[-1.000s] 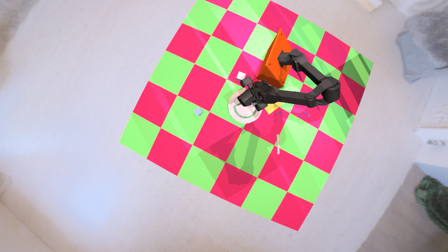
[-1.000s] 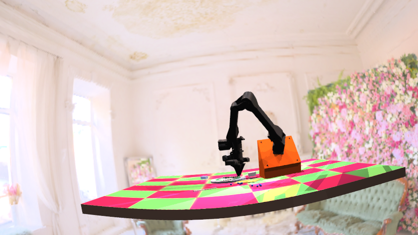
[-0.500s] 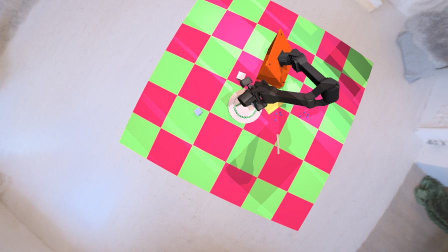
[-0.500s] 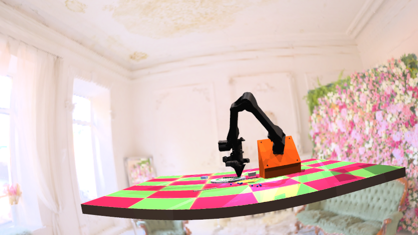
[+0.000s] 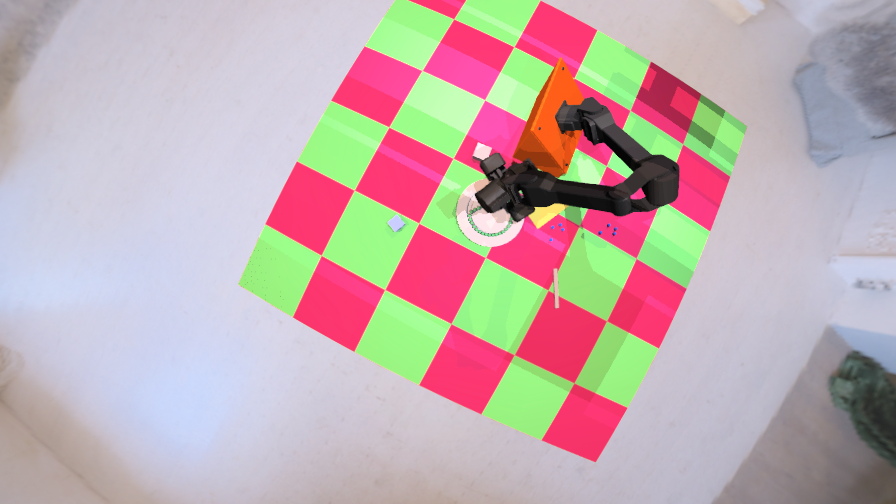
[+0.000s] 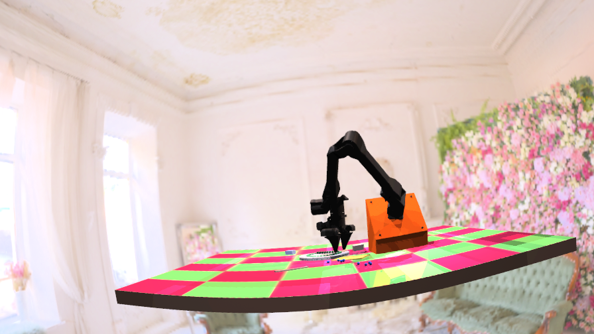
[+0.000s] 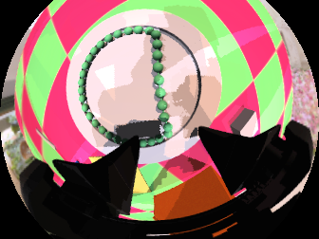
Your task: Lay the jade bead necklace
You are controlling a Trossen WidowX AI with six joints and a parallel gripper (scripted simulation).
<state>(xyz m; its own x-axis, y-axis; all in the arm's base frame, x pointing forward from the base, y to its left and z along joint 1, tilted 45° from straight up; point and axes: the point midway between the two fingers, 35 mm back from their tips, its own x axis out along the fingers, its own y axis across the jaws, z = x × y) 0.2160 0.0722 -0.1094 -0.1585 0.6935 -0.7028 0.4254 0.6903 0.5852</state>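
Right now my gripper tip is 6 cm short of the round bead board and 1 cm above it. Round my gripper tip: pale blue cube (24 cm ahead, 21 cm to the right, 1 cm below); white cube (7 cm behind, 11 cm to the right, 1 cm below); yellow patch (5 cm behind, 13 cm to the left, 2 cm below).
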